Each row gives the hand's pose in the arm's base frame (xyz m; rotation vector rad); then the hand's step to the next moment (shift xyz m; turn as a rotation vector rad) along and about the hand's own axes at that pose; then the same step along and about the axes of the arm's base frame.
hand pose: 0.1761 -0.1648 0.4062 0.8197 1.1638 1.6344
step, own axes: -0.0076 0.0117 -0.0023 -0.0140 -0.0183 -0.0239
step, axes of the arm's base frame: -0.0031 -0.0092 0.0103 -0.0109 -0.0188 -0.0251
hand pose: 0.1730 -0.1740 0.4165 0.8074 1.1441 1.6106
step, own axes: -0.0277 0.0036 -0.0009 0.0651 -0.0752 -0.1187
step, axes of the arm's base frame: 0.0067 -0.0269 0.0035 -0.1017 0.0331 -0.1120
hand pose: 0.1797 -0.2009 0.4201 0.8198 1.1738 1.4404
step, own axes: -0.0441 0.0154 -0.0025 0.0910 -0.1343 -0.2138
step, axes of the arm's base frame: 0.0023 -0.0429 0.0186 -0.1780 0.0341 -0.1979
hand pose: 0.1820 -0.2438 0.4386 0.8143 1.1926 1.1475
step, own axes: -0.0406 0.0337 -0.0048 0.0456 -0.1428 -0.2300
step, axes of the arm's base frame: -0.0117 -0.0307 0.0416 -0.1907 -0.0132 -0.1971
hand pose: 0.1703 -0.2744 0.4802 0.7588 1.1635 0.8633
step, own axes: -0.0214 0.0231 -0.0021 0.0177 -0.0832 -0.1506
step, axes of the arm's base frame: -0.0096 -0.0077 0.0291 -0.1287 -0.0144 -0.1147
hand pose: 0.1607 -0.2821 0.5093 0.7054 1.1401 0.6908
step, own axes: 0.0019 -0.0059 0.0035 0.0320 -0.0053 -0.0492
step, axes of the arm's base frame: 0.0046 -0.0025 -0.0048 -0.0378 0.0291 -0.0347
